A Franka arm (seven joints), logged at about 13 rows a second.
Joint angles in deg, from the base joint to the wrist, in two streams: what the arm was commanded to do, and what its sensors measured. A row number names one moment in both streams.
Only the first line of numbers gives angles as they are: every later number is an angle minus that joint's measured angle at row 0.
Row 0, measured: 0.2, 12.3, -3.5, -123.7, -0.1, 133.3, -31.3
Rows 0 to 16, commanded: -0.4, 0.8, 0.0, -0.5, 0.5, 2.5, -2.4; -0.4, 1.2, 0.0, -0.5, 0.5, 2.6, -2.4; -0.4, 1.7, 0.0, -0.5, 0.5, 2.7, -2.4; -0.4, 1.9, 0.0, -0.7, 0.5, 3.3, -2.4; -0.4, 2.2, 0.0, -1.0, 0.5, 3.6, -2.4; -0.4, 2.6, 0.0, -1.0, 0.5, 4.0, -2.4; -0.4, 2.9, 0.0, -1.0, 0.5, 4.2, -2.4; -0.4, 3.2, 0.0, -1.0, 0.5, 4.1, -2.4; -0.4, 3.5, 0.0, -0.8, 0.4, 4.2, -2.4; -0.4, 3.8, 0.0, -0.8, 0.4, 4.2, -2.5; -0.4, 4.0, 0.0, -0.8, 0.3, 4.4, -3.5; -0.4, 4.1, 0.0, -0.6, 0.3, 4.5, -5.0; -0.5, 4.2, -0.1, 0.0, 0.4, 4.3, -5.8; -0.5, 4.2, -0.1, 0.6, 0.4, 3.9, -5.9; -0.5, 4.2, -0.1, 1.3, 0.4, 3.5, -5.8; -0.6, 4.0, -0.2, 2.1, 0.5, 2.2, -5.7; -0.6, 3.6, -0.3, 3.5, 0.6, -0.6, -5.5
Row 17, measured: -0.1, 4.0, -0.2, 0.8, 0.0, 3.0, -4.2
